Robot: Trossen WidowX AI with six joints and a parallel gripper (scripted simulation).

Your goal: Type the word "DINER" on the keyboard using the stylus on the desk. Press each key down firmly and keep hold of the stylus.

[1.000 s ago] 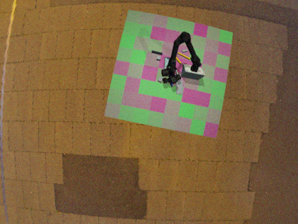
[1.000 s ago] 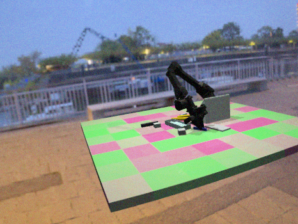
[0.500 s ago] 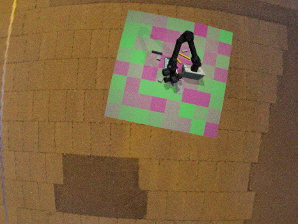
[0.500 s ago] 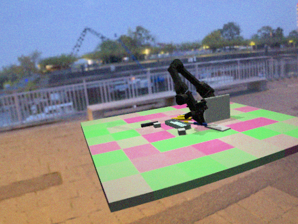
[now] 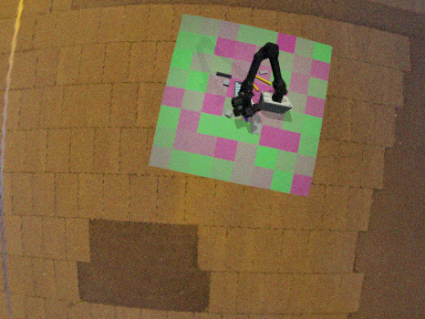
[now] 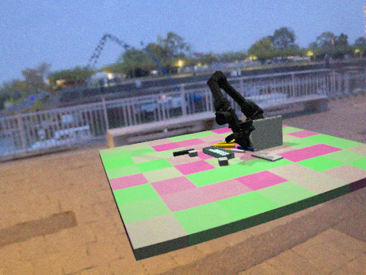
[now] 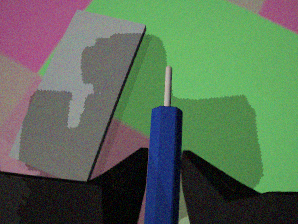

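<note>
Right now the blue stylus is 10 mm behind my gripper tip and 10 mm to the left of it. Round my gripper tip: flat grey slab 90 mm behind, 20 mm to the left, 50 mm below; then white pen 10 mm behind, 180 mm to the right, 50 mm below; then black bar 230 mm ahead, 320 mm to the right, 40 mm below.
</note>
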